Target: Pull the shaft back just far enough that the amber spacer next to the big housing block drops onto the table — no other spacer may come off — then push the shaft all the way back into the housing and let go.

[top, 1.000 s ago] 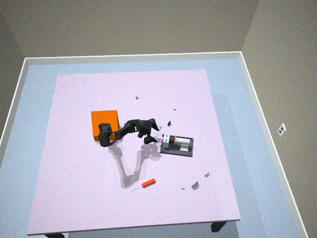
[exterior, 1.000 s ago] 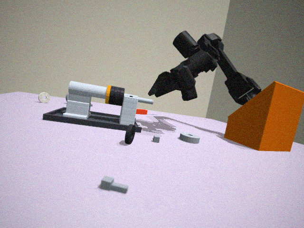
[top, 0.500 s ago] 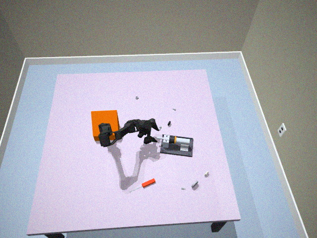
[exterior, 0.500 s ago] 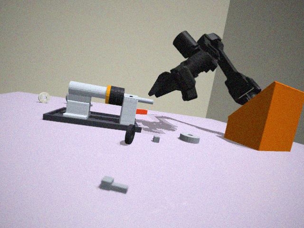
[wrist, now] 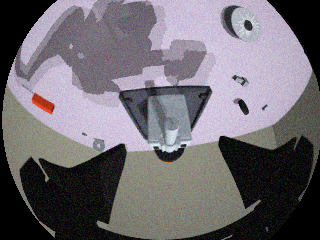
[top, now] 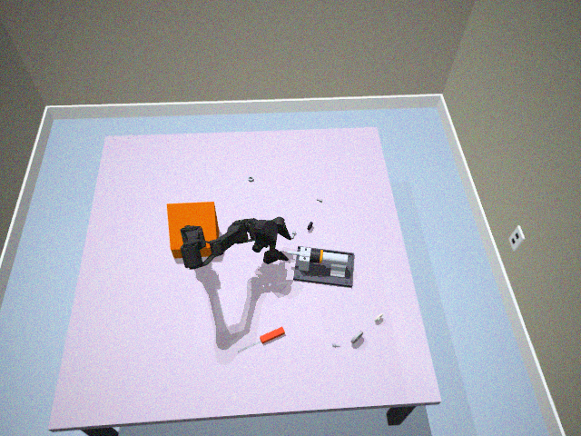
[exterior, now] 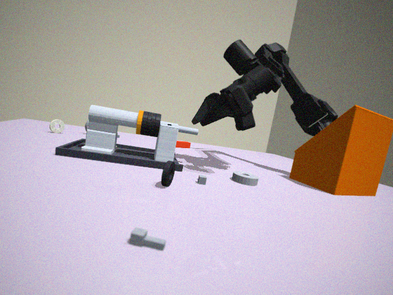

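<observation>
The grey shaft lies 7 cm ahead of my gripper tip, 2 cm below it and 1 cm to the right of it. Also, from my gripper tip: grey washer: 10 cm to the left, 9 cm below, 9 cm behind; then amber spacer: 12 cm ahead, 2 cm to the right, 2 cm below; then black ring: 16 cm to the left, 9 cm ahead, 8 cm below.
</observation>
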